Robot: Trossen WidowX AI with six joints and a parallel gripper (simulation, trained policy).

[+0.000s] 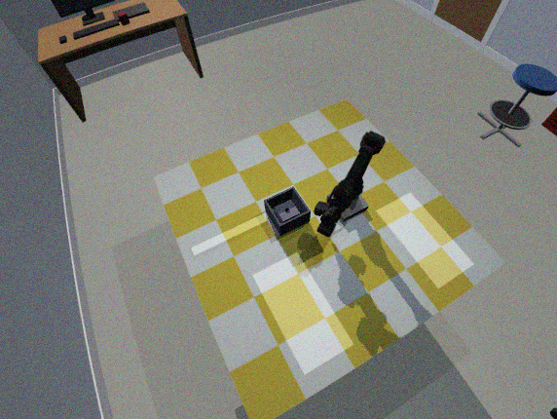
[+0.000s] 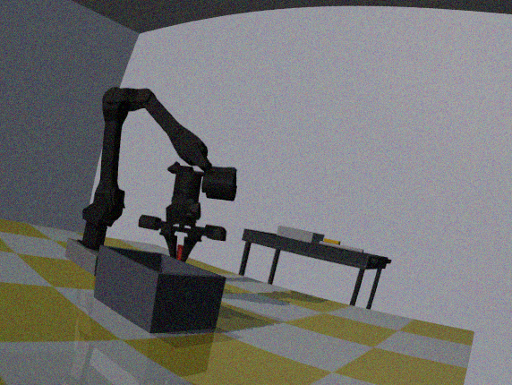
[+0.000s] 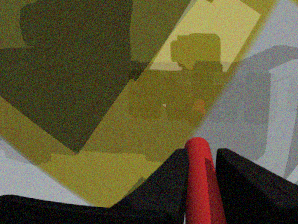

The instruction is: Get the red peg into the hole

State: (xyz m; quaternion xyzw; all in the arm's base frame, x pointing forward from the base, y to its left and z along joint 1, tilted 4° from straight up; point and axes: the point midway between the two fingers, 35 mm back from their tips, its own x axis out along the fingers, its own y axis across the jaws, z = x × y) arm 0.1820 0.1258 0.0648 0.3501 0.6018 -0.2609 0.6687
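Now: gripper tip 14 cm short of the grey plate, 15 cm to the left of it and 2 cm above it. The rest, counted from my gripper tip: red peg 1 cm behind, 1 cm to the left, 1 cm above; then dark box 14 cm ahead, 15 cm to the right, 4 cm below.
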